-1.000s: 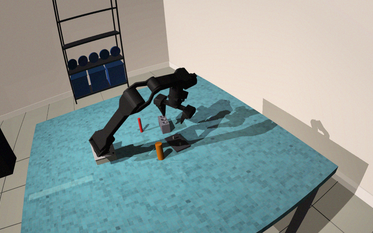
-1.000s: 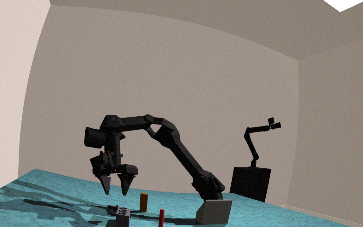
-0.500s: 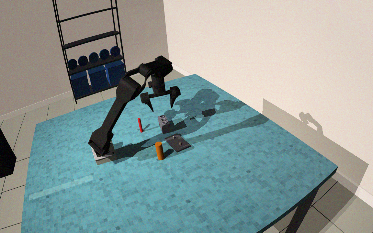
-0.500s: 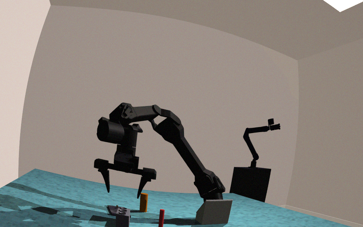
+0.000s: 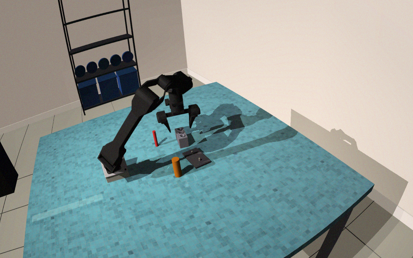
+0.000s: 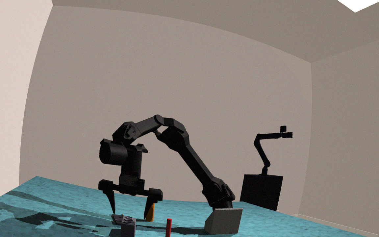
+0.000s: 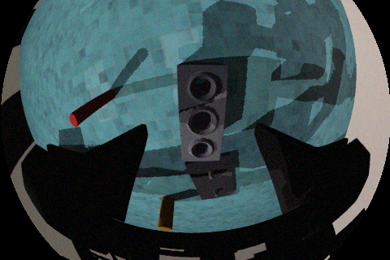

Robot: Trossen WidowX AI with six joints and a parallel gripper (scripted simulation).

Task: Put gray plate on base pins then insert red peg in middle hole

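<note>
Now: the gray plate 3 cm below my gripper tip. The rest, counted from my gripper tip: red peg: 11 cm behind, 4 cm to the left, 2 cm below; orange cylinder: 21 cm to the right, 11 cm behind, 2 cm below; base: 15 cm to the right, 6 cm below.
</note>
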